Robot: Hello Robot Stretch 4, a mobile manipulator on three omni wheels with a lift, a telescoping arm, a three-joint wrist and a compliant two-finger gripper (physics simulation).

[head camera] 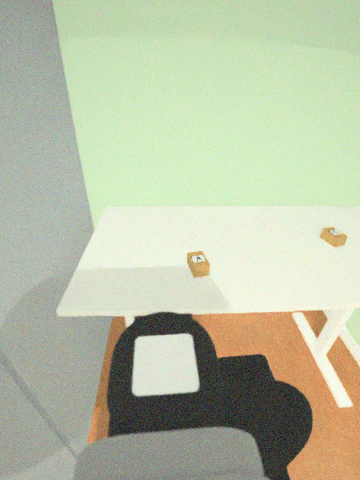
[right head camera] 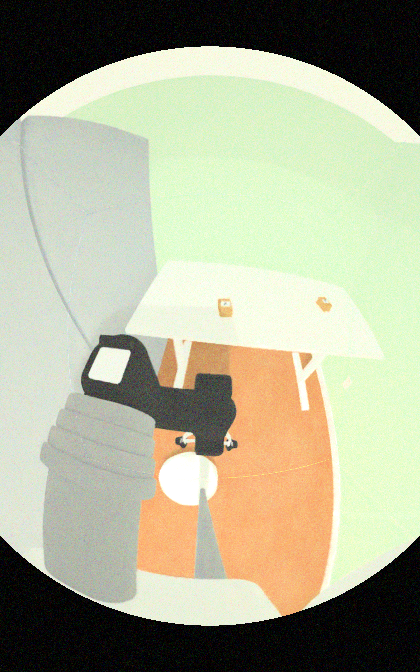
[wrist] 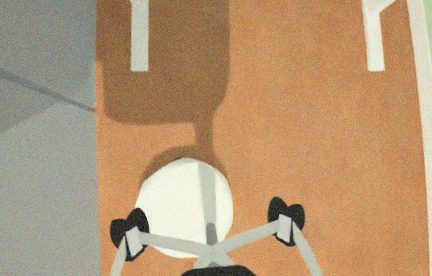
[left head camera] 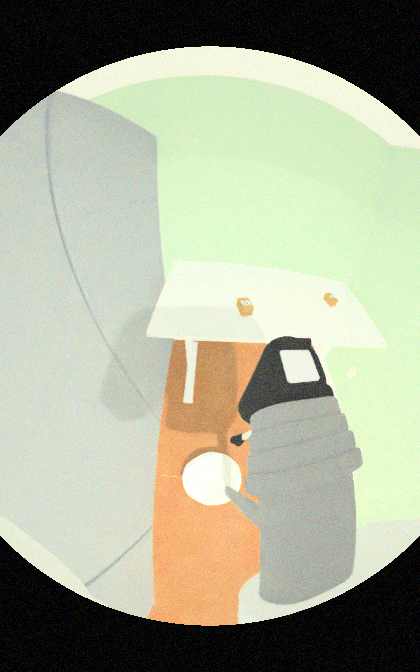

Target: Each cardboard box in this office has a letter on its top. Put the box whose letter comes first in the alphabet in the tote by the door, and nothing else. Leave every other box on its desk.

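A cardboard box with a letter A on top sits on the white desk, left of its middle. A second cardboard box sits farther right on the same desk; its letter is too small to read. My gripper is open and empty. It points down over the floor in front of the desk, apart from both boxes. In the head camera view the arm hides the fingers. The tote and the door do not show.
A tall grey wall stands close at the left of the desk. A round white disc lies below the gripper. White desk legs reach the orange floor. A green wall stands behind.
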